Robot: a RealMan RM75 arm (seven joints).
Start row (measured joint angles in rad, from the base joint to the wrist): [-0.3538, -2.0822, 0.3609, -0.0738, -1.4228, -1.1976, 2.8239]
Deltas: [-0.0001, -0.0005, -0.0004, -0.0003, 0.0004, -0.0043, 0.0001]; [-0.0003, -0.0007, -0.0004, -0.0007, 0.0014, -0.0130, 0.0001]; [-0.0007, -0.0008, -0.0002, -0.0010, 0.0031, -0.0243, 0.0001]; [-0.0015, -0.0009, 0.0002, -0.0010, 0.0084, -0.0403, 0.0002]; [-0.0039, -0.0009, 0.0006, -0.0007, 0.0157, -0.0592, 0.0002]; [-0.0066, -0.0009, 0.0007, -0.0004, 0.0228, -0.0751, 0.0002]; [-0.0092, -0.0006, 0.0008, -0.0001, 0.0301, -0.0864, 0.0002]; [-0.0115, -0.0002, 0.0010, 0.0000, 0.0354, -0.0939, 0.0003]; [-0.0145, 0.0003, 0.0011, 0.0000, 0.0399, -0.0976, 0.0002]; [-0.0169, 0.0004, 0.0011, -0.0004, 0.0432, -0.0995, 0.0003]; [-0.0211, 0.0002, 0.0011, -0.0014, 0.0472, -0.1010, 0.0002]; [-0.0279, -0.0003, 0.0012, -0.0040, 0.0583, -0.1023, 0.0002]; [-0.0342, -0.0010, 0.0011, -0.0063, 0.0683, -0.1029, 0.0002]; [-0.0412, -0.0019, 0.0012, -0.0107, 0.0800, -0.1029, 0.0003]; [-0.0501, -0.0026, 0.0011, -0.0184, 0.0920, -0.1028, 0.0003]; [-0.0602, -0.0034, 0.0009, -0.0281, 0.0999, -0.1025, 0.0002]
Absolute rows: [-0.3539, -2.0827, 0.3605, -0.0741, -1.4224, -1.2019, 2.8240]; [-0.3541, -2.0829, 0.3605, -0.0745, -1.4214, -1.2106, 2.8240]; [-0.3545, -2.0830, 0.3607, -0.0748, -1.4197, -1.2219, 2.8240]; [-0.3553, -2.0831, 0.3611, -0.0748, -1.4144, -1.2379, 2.8241]; [-0.3577, -2.0831, 0.3615, -0.0745, -1.4071, -1.2568, 2.8241]; [-0.3604, -2.0831, 0.3616, -0.0742, -1.4000, -1.2727, 2.8241]; [-0.3630, -2.0828, 0.3617, -0.0739, -1.3927, -1.2840, 2.8241]; [-0.3653, -2.0824, 0.3619, -0.0738, -1.3874, -1.2915, 2.8242]; [-0.3683, -2.0819, 0.3620, -0.0738, -1.3829, -1.2952, 2.8241]; [-0.3707, -2.0818, 0.3620, -0.0742, -1.3796, -1.2971, 2.8242]; [-0.3749, -2.0820, 0.3620, -0.0752, -1.3756, -1.2986, 2.8241]; [-0.3817, -2.0825, 0.3621, -0.0778, -1.3645, -1.2999, 2.8241]; [-0.3880, -2.0832, 0.3620, -0.0801, -1.3545, -1.3005, 2.8241]; [-0.3950, -2.0841, 0.3621, -0.0845, -1.3428, -1.3005, 2.8242]; [-0.4039, -2.0848, 0.3620, -0.0922, -1.3308, -1.3004, 2.8242]; [-0.4140, -2.0856, 0.3618, -0.1019, -1.3229, -1.3001, 2.8241]
